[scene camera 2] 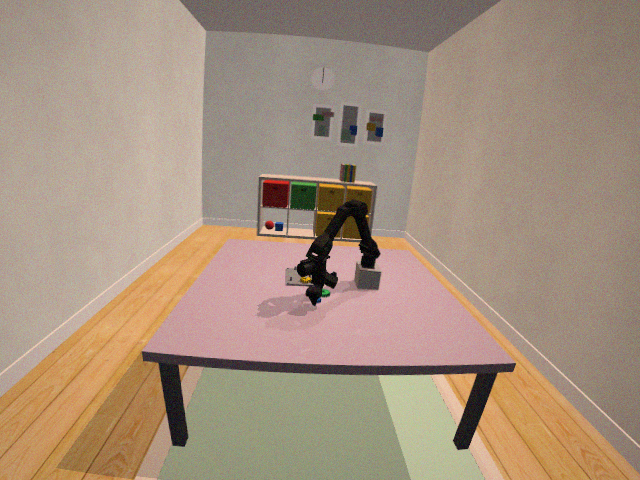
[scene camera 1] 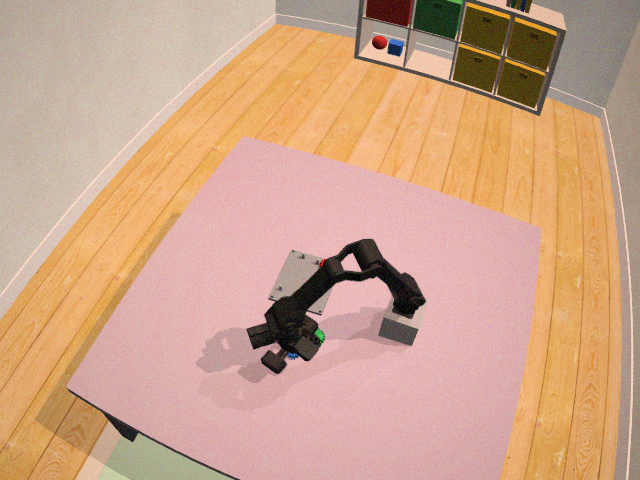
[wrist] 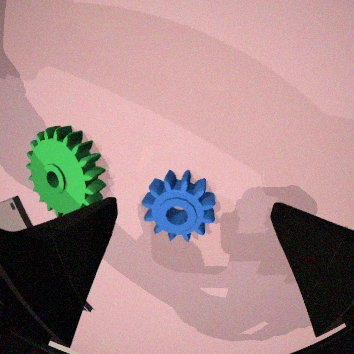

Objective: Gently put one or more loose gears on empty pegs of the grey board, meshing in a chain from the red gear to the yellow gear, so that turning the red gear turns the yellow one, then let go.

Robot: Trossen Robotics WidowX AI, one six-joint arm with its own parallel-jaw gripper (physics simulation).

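Places are measured from the arm's base along level axes (x ahead, y left, z up), in metres.
Pixels of known places: gripper, fingertip midpoint: (scene camera 2: 316, 299) (scene camera 1: 291, 354) (wrist: 198, 208); arm's base at its link origin: (scene camera 2: 367, 265) (scene camera 1: 405, 306).
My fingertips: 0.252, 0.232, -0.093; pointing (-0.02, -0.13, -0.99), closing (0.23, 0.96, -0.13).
Observation:
Ahead of a thing's pixels: the offset from my fingertips to its top centre, as dx, dy, dz. "spot": to the spot under its first point. Level surfaces: height alone.
The blue gear {+0.000, -0.012, +0.004} (scene camera 1: 293, 355) (scene camera 2: 318, 300) (wrist: 177, 196) lies flat on the table. My gripper (scene camera 1: 291, 353) (scene camera 2: 321, 290) (wrist: 198, 208) is open and empty, pointing down above the blue gear, which shows between its fingers, nearer the left one in the wrist view. The green gear {-0.031, -0.087, +0.004} (scene camera 1: 320, 336) (scene camera 2: 325, 292) (wrist: 70, 170) lies beside it, partly behind the left finger in the wrist view. The grey board {+0.073, -0.269, +0.017} (scene camera 1: 297, 273) (scene camera 2: 295, 281) (wrist: 9, 217) has bare pegs. The red gear (scene camera 1: 323, 263) is partly hidden by the arm. The yellow gear {spot: +0.053, -0.195, +0.010} (scene camera 2: 306, 279) is at the board; scene camera 1 does not show it.
The arm stands on a grey block (scene camera 1: 398, 330) (scene camera 2: 367, 277) and reaches across the board. All this is on a pink table {dz -0.013} (scene camera 1: 439, 248) (scene camera 2: 413, 320). A shelf unit (scene camera 1: 552, 67) (scene camera 2: 258, 206) stands beyond the table at the wall.

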